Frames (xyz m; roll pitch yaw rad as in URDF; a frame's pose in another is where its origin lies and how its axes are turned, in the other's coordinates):
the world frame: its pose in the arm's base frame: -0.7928 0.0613 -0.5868 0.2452 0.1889 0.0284
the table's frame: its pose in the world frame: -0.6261 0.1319 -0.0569 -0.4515 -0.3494 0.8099
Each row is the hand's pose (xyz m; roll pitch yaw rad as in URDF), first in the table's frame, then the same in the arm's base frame.
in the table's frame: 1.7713 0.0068 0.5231 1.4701 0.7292 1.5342
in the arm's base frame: -0.3440 1.1759 0.6399 0.9324 0.7615 1.8388
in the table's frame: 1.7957 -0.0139 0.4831 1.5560 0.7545 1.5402
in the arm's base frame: -0.2998 1.1797 0.6142 1.0052 0.7855 1.8258
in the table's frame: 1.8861 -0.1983 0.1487 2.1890 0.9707 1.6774
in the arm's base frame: -0.0046 1.1350 0.3596 1.4613 1.0121 1.7344
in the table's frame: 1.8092 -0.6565 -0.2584 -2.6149 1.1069 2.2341
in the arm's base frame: 0.3625 0.7842 0.0077 2.6365 1.3129 1.9282
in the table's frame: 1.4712 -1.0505 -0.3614 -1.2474 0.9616 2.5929
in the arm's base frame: 0.3959 0.2856 -0.1665 -1.6469 1.3263 2.8965
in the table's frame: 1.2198 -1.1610 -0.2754 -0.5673 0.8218 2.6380
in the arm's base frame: 0.2525 0.0361 -0.1667 -0.7827 1.2009 3.1260
